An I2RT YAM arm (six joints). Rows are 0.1 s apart.
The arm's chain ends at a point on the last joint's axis. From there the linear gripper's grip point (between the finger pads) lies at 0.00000 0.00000 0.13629 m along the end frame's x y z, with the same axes.
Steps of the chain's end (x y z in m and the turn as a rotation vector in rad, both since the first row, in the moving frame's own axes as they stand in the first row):
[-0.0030 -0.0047 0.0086 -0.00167 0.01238 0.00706]
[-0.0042 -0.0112 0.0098 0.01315 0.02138 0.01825]
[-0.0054 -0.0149 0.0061 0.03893 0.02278 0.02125]
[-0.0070 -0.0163 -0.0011 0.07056 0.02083 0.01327]
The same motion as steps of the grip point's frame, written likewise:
[-0.0013 -0.0045 0.0086 -0.00167 0.01238 0.00706]
[-0.0013 -0.0130 0.0098 0.01315 0.02138 0.01825]
[-0.0022 -0.0202 0.0060 0.03893 0.02278 0.02125]
[-0.0041 -0.0259 -0.0015 0.07056 0.02083 0.01327]

